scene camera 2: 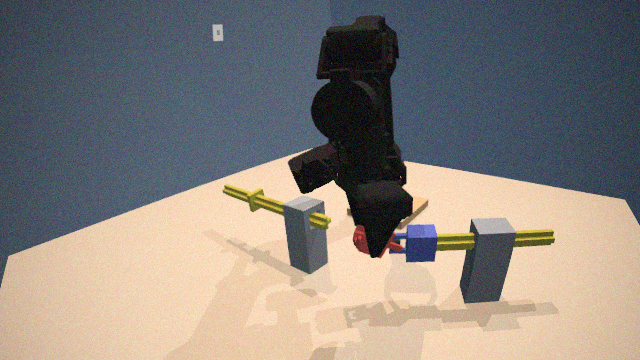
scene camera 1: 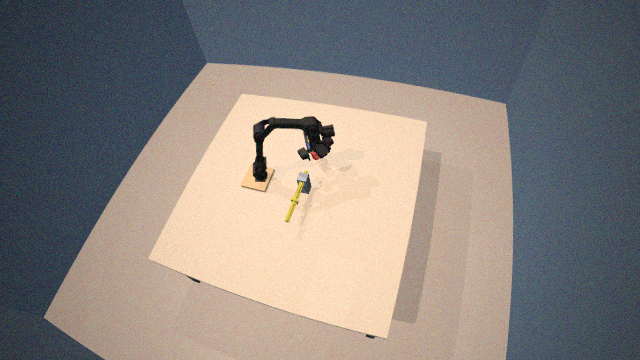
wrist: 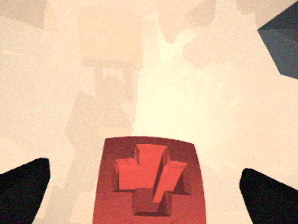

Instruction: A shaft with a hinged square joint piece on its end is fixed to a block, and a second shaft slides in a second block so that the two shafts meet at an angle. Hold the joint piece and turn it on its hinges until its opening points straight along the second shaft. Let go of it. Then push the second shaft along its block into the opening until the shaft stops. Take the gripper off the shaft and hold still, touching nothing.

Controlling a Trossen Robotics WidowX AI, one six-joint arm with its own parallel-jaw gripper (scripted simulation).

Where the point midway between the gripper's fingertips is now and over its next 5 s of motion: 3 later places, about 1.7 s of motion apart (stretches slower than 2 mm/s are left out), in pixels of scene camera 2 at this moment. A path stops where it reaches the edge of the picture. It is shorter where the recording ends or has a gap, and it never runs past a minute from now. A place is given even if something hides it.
The gripper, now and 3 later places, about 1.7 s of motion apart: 366,240; 307,186; 353,243; 360,257
